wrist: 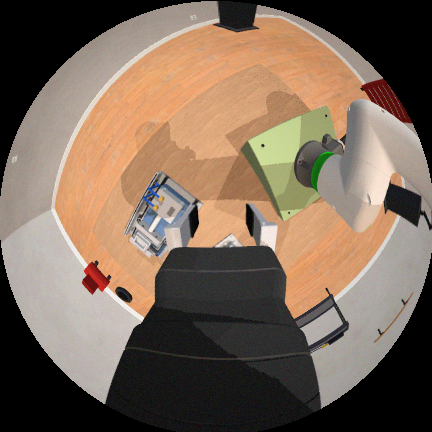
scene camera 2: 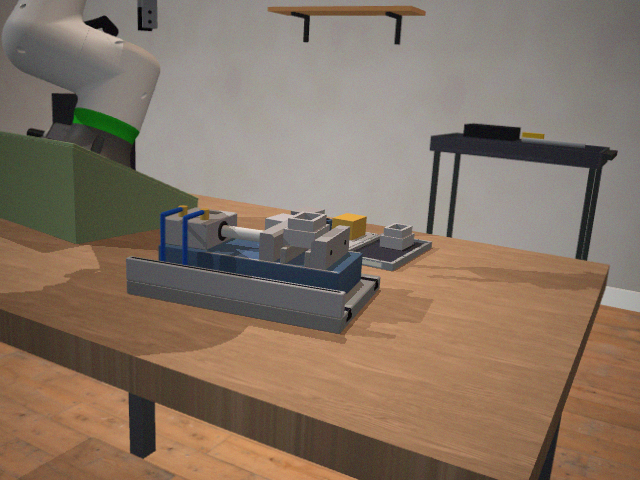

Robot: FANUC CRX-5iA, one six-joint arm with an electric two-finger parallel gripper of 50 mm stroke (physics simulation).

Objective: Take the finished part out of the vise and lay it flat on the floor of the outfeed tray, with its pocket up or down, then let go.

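Frame: origin at the arm's base, x left, y back, z up, level; millimetres.
Where they show: gripper, between the fingertips: [wrist: 221, 213] [scene camera 2: 147, 29]; arm's base, origin of its link: [wrist: 312, 163] [scene camera 2: 92, 163].
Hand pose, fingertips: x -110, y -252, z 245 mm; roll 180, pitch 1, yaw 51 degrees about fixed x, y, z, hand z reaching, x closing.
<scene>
Things, the pixels of their top centre, and the offset from my fingertips.
- finished part, centre of its top: [scene camera 2: 307, 216] [wrist: 139, 243] dy -330, dx -50, dz -239 mm
- vise, centre of its top: [scene camera 2: 260, 222] [wrist: 148, 227] dy -264, dx -63, dz -254 mm
- similar grey block, centre of its top: [scene camera 2: 398, 226] dy -328, dx +293, dz -313 mm
- yellow block, centre of its top: [scene camera 2: 349, 217] dy -229, dx +293, dz -310 mm
- pale object, centre of its top: [scene camera 2: 283, 217] [wrist: 231, 253] dy -139, dx +203, dz -310 mm
The finished part [scene camera 2: 307, 229] [wrist: 141, 242], a light grey stepped block, sits pocket up between the jaws of the vise [scene camera 2: 310, 271] [wrist: 176, 187]. Whether the jaws press on it I cannot tell. A low tray [scene camera 2: 385, 266] with a dark floor stands behind the vise and holds a similar grey block [scene camera 2: 397, 238], pocket up; whether it is the outfeed tray I cannot tell. My gripper [wrist: 221, 213] is open and empty, high above the table, to the right of the vise in the wrist view. In the scene view part of it shows at the top left.
A yellow block [scene camera 2: 349, 225] stands behind the vise, left of the tray. Blue hoses [scene camera 2: 185, 240] rise at the vise's left end. The green robot pedestal [scene camera 2: 77, 191] [wrist: 287, 160] stands beyond that end. A pale object [wrist: 228, 241] is partly hidden by the gripper body.
</scene>
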